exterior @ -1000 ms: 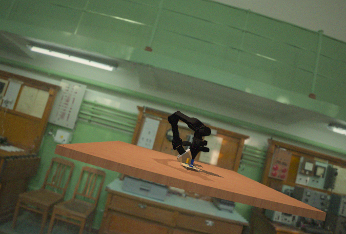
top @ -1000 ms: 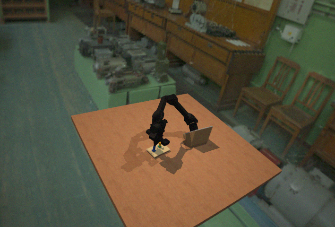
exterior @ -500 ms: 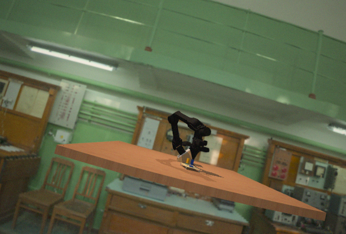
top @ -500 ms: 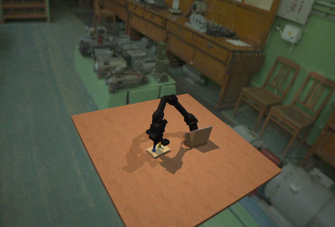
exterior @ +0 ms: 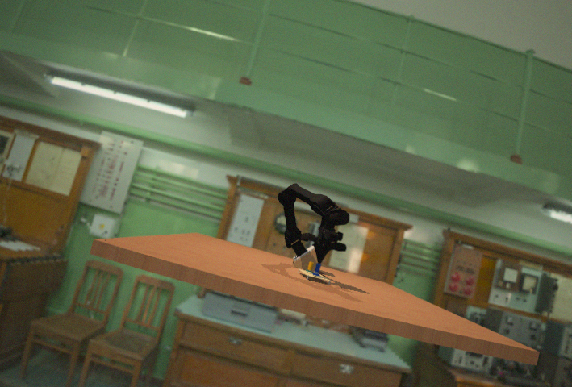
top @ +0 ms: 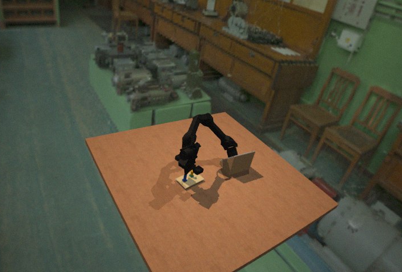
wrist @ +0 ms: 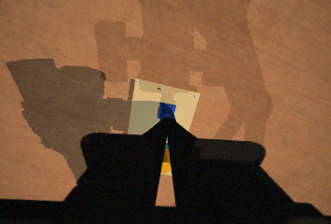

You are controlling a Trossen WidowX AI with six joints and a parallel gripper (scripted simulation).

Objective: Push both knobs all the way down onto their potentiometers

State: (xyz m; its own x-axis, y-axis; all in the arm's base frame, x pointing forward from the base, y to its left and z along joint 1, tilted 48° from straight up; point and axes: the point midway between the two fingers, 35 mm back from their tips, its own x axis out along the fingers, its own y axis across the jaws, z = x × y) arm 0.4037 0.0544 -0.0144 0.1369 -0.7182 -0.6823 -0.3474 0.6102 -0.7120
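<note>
Right now my gripper tip is 2 cm above the blue knob. The rest, counted from my gripper tip: yellow knob: 6 cm behind, 2 cm to the right, 3 cm below.
</note>
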